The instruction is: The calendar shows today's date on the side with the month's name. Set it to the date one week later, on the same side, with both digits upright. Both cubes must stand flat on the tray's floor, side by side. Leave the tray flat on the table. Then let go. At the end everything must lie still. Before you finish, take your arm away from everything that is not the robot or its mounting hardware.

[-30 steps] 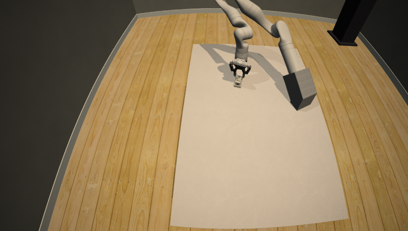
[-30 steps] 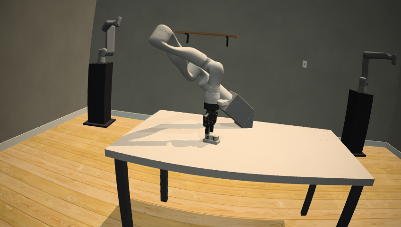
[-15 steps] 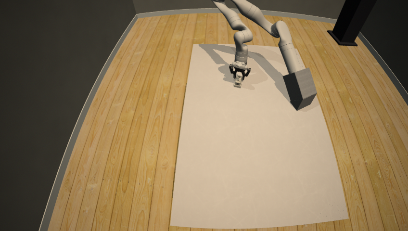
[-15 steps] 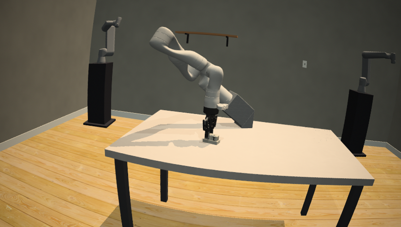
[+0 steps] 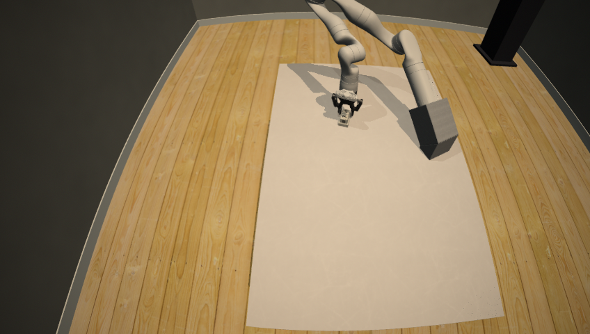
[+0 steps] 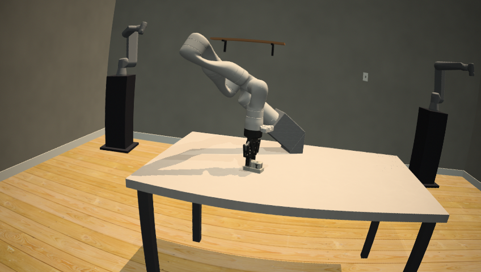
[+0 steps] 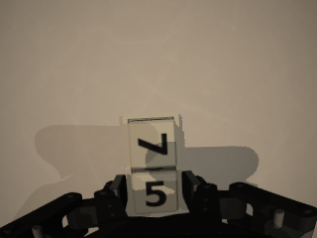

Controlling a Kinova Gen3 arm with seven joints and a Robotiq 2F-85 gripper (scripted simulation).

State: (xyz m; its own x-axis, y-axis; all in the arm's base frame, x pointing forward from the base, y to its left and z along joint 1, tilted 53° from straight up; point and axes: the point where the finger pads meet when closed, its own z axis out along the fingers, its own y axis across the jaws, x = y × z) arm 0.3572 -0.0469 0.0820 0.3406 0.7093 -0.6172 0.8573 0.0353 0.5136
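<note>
Now: the white calendar tray 3 cm below my hand, 2 cm to the left of it and 1 cm ahead of it. The rest, counted from my hand: white digit cube: 3 cm to the left, 1 cm below, 1 cm ahead.
</note>
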